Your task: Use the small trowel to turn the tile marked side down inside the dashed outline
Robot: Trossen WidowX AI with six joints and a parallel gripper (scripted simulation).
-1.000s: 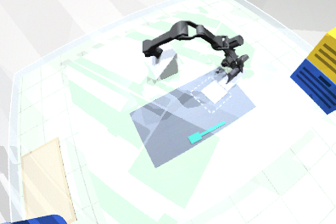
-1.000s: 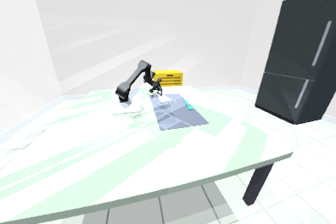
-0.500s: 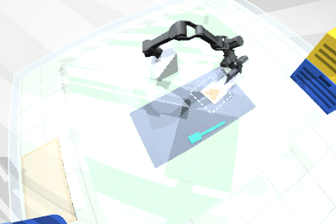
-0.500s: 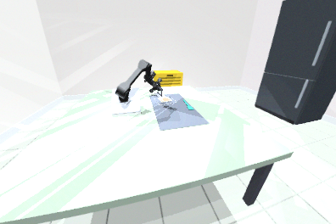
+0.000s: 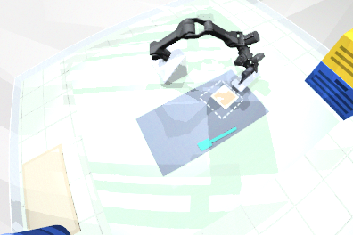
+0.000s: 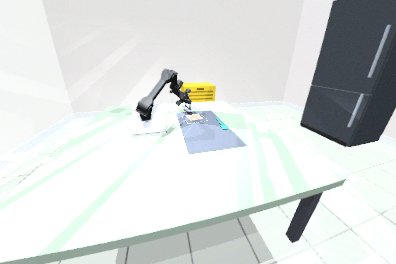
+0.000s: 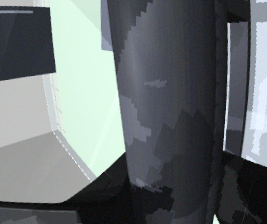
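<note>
Now: the teal trowel 14 cm ahead of my gripper tip, 40 cm to the right of it and 8 cm below it. The rest, counted from my gripper tip: mat (36 cm to the right, 10 cm below); then white tile (2 cm behind, 20 cm to the right, 8 cm below).
</note>
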